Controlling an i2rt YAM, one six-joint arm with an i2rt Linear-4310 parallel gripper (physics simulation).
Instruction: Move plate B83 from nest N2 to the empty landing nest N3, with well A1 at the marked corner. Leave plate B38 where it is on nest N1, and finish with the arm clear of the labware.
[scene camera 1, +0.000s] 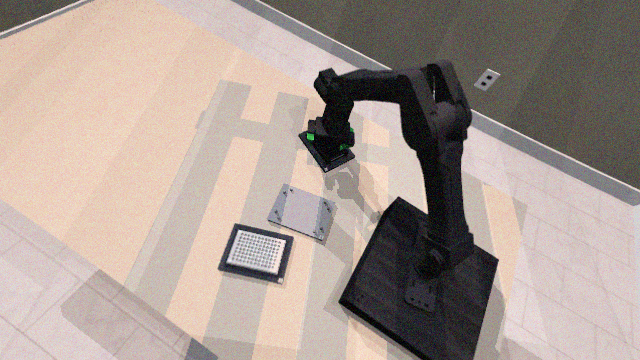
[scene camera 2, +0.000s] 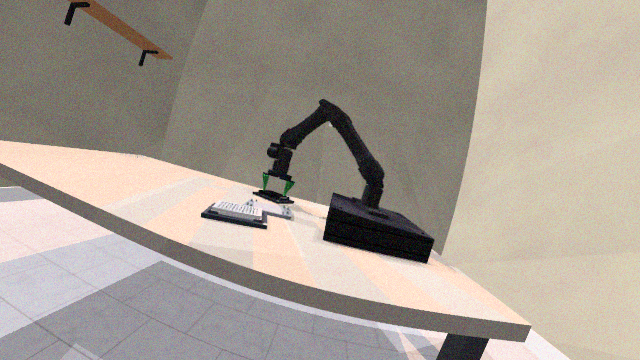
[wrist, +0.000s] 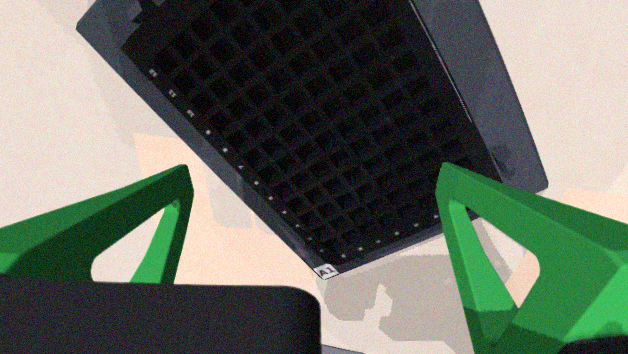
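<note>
My gripper (scene camera 1: 327, 144) (scene camera 2: 276, 192) (wrist: 314, 177) is open, above a black well plate (scene camera 2: 274, 195) (wrist: 325, 125) on a dark nest (scene camera 1: 345, 161) (wrist: 492, 100). In the wrist view the plate lies askew to the fingers; the right fingertip overlaps it, the left fingertip is outside the nest's edge. The A1 label (wrist: 326, 271) is at the nest's near corner. A white well plate (scene camera 1: 256, 251) (scene camera 2: 237, 209) sits on another dark nest (scene camera 1: 286, 257) (scene camera 2: 235, 220). An empty grey nest (scene camera 1: 302, 210) (scene camera 2: 275, 210) with small corner posts lies between them. Plate and nest codes are unreadable.
The black arm base (scene camera 1: 380, 280) (scene camera 2: 375, 227) stands on the table (scene camera 1: 125, 100) (scene camera 2: 350, 280), beside the nests. The arm reaches over from it. A wall shelf (scene camera 2: 122, 31) hangs far off. The table's long edge runs beyond the white plate.
</note>
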